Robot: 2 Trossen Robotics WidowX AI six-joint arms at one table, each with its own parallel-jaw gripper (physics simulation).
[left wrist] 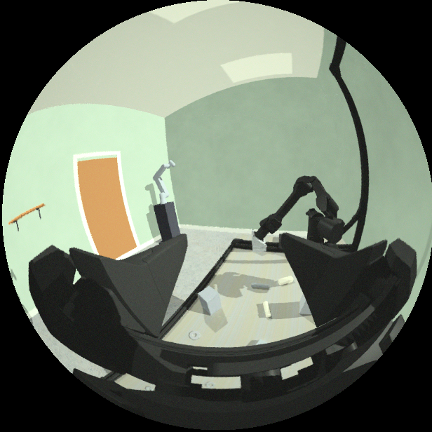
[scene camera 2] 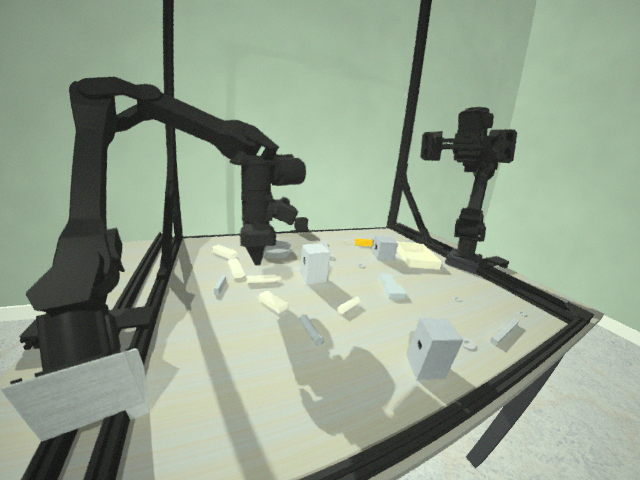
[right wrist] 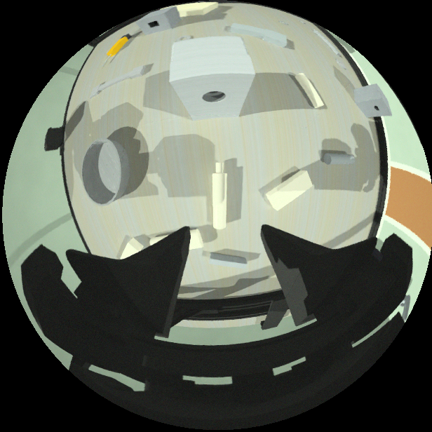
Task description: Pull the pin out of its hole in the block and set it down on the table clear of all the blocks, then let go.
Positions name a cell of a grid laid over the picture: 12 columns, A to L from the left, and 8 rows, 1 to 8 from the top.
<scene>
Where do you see a round grey dish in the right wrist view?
C4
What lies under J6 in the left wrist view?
My left gripper.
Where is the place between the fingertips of my right gripper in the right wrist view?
G5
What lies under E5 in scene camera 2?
My right gripper.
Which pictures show my left gripper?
The left wrist view and scene camera 2 only.
</scene>
